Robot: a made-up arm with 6 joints. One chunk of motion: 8 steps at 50 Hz.
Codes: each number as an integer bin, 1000 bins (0 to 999) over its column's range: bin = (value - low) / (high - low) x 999, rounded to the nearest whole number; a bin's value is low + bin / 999 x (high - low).
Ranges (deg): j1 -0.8..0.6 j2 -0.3..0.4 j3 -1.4..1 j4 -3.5..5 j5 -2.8..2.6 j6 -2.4..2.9
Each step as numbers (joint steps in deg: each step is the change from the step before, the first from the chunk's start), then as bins.
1 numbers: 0.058 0.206 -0.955 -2.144 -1.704 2.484
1 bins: 612 722 185 159 203 921
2 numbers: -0.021 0.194 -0.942 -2.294 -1.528 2.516
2 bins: 556 705 191 142 235 927
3 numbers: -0.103 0.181 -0.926 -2.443 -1.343 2.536
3 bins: 497 686 197 124 270 930
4 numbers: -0.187 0.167 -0.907 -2.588 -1.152 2.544
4 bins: 437 666 205 107 305 932
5 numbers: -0.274 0.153 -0.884 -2.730 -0.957 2.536
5 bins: 375 646 215 90 341 930
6 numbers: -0.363 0.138 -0.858 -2.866 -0.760 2.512
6 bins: 312 625 226 75 377 926
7 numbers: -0.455 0.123 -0.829 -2.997 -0.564 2.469
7 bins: 246 604 238 59 414 918
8 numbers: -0.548 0.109 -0.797 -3.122 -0.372 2.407
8 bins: 180 584 251 44 449 906
